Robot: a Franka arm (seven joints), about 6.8 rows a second.
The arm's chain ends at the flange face. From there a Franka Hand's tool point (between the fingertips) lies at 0.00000 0.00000 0.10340 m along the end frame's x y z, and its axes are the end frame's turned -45 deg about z.
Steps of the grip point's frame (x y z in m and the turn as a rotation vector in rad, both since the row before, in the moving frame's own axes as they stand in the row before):
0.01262, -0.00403, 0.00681, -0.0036, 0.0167, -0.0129
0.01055, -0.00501, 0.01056, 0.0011, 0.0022, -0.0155
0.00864, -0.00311, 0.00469, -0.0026, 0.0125, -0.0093
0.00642, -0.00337, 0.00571, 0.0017, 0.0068, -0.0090
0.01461, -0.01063, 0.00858, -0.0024, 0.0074, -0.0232
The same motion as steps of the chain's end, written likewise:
0.00460, -0.01081, 0.00683, 0.0093, 0.0144, -0.0129
0.00384, -0.01076, 0.01056, 0.0023, 0.0008, -0.0155
0.00281, -0.00758, 0.00470, 0.0070, 0.0107, -0.0093
0.00179, -0.00630, 0.00571, 0.0060, 0.0036, -0.0090
0.00210, -0.01747, 0.00858, 0.0035, 0.0069, -0.0232

